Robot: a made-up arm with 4 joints.
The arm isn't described. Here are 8 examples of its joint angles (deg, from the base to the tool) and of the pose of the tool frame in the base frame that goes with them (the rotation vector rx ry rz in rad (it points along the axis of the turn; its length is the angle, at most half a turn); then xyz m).
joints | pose
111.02 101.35 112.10 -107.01 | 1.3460 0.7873 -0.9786 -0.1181 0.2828 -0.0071
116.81 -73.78 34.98 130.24 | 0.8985 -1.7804 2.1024 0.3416 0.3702 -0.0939
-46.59 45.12 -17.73 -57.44 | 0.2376 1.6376 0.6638 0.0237 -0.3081 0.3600
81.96 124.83 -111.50 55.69 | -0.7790 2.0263 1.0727 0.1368 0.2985 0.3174
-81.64 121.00 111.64 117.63 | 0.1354 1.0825 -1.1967 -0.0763 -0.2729 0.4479
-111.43 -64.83 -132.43 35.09 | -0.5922 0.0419 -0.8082 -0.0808 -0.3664 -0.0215
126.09 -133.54 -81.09 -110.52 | -1.1552 -1.2747 -0.2610 -0.0459 0.3213 -0.1173
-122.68 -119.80 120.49 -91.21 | 0.7737 -1.9743 0.7314 0.1532 -0.4565 -0.0654
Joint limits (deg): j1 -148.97..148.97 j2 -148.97..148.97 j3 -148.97..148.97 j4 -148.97..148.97
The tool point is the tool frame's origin. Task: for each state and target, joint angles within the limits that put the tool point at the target. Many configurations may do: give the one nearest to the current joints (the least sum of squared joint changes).
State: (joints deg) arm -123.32 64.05 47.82 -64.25
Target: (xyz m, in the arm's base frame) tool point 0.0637 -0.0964 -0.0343
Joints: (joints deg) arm -144.76 33.05 59.64 -114.48
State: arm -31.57 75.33 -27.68 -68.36
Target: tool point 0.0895 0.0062 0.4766
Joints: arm 5.87 76.25 -42.89 -95.90
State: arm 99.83 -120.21 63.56 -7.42
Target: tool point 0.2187 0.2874 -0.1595
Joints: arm 121.80 -119.88 85.10 -4.62
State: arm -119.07 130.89 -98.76 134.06
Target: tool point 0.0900 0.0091 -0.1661
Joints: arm -148.97 93.20 -91.68 109.05
